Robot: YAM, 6 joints.
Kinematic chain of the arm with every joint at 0, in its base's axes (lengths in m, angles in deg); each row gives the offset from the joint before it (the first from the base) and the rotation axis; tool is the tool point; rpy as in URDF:
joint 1: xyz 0 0 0.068 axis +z
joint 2: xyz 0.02 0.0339 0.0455 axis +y
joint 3: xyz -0.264 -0.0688 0 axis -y
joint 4: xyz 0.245 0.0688 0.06 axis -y
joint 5: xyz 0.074 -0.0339 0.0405 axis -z
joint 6: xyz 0.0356 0 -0.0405 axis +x
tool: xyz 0 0 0 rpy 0 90 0
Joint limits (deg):
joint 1: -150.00..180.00
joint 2: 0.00..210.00
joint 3: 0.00..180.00
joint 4: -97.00..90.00
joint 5: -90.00..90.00
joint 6: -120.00..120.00
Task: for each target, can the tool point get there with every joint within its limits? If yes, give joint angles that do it. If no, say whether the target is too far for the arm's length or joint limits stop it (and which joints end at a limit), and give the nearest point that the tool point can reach.
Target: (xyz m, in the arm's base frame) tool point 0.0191 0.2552 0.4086
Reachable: yes | joints 80.50 64.51 59.23 16.49 -40.76 16.97
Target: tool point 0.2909 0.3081 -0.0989
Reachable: yes | joints 50.10 172.25 118.14 -66.85 45.89 81.99
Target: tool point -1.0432 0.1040 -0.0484
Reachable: no: too far | nearest point -0.6351 0.0633 0.0162 | short by 0.415 m
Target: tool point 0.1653 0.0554 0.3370
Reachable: yes | joints 8.39 51.77 54.54 -40.03 -59.64 -56.09
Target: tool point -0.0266 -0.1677 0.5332
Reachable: yes | joints 90.94 19.59 93.46 -16.66 -55.42 17.95
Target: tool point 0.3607 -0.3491 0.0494
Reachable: yes | joints -45.95 157.65 130.31 -66.82 -27.59 45.97
